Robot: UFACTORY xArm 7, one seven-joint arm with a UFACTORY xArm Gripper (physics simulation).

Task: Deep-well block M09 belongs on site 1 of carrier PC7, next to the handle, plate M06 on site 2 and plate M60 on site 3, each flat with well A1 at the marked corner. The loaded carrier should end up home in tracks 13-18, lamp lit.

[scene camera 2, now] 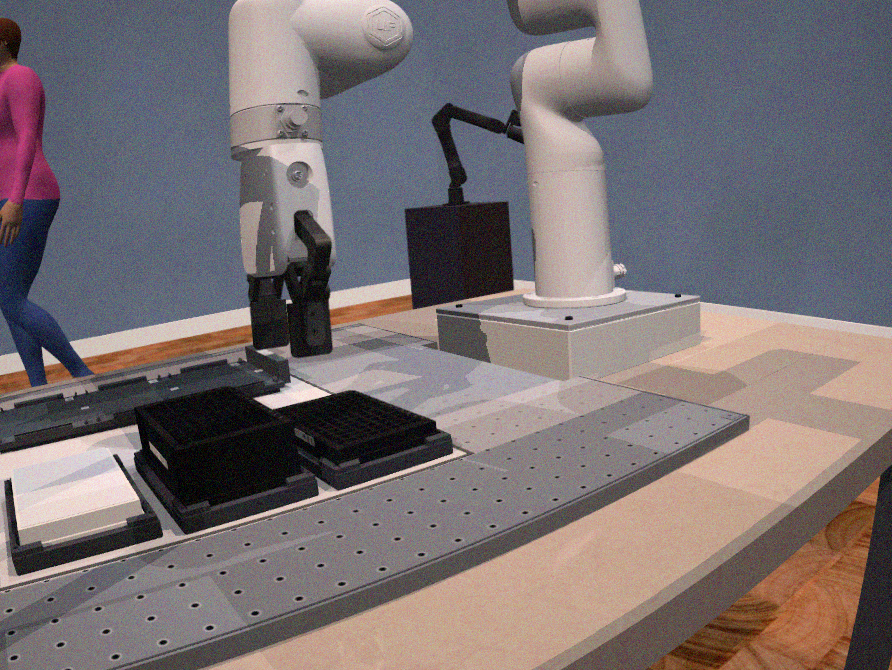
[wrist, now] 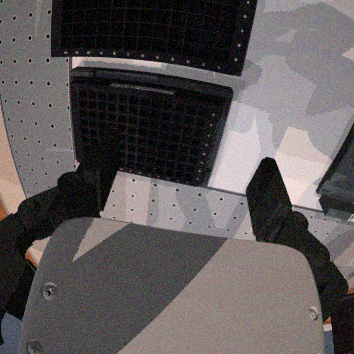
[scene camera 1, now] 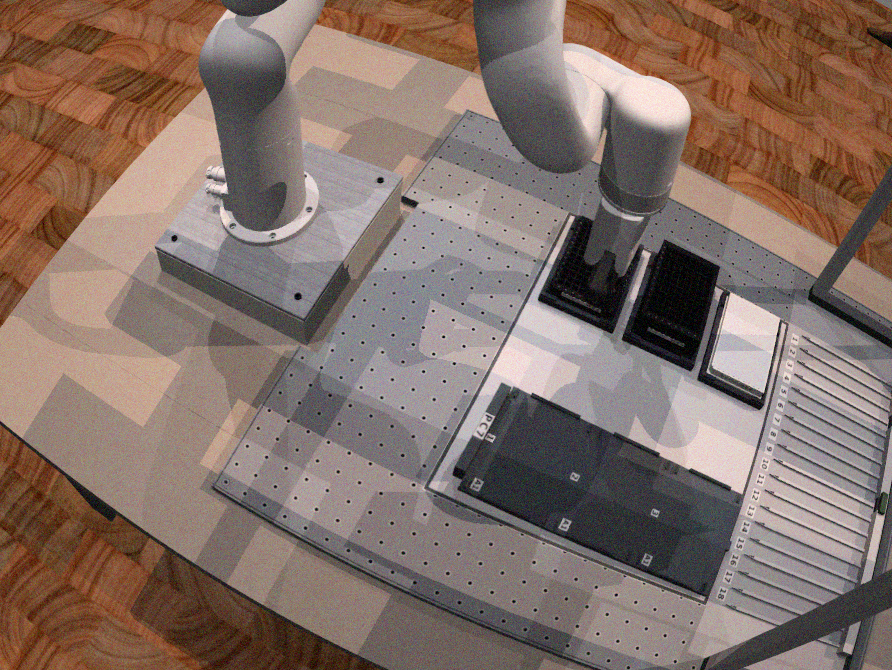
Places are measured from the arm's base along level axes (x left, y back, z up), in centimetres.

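Where they show: gripper, fingertip midpoint: [scene camera 2: 290, 351] [wrist: 189, 159] [scene camera 1: 611, 272]; arm's base at its link origin: [scene camera 2: 575, 300] [scene camera 1: 268, 205].
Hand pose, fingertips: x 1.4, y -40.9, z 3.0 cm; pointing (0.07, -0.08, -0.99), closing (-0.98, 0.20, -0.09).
Each offset is from my fingertips to the top centre of the thing. "spot": to the spot under its first point. Level surfaces: height alone.
My gripper [scene camera 1: 602, 282] [scene camera 2: 291, 340] [wrist: 189, 159] is open and empty above the low black well plate {dx +4.8, dy +1.2, dz -4.8 cm} [scene camera 1: 569, 277] [scene camera 2: 367, 425] [wrist: 150, 125], which sits in a dark holder. In the wrist view the left finger overlaps this plate and the right finger is beside it. The tall black deep-well block {dx +2.9, dy -9.7, dz -2.1 cm} [scene camera 1: 674, 302] [scene camera 2: 216, 447] [wrist: 150, 30] sits in the middle holder. A white plate {dx +0.5, dy -20.5, dz -4.8 cm} [scene camera 1: 746, 338] [scene camera 2: 75, 490] sits in the third holder. Their names are not readable. Carrier PC7 {dx -23.4, dy -6.2, dz -4.5 cm} [scene camera 1: 612, 475] [scene camera 2: 194, 382] lies on the white board, sites bare, A1 marks visible, its raised handle end towards the robot base.
Numbered tracks 1-18 [scene camera 1: 822, 461] lie beyond the carrier and holders. A small dark green part {spot: dx -16.8, dy -45.0, dz -5.3 cm} [scene camera 1: 881, 502] is at their far edge; whether it is lit is unclear. Grey frame bars [scene camera 1: 854, 237] stand at the right. A perforated plate {dz -7.4 cm} [scene camera 1: 403, 403] [scene camera 2: 432, 519] surrounds the white board.
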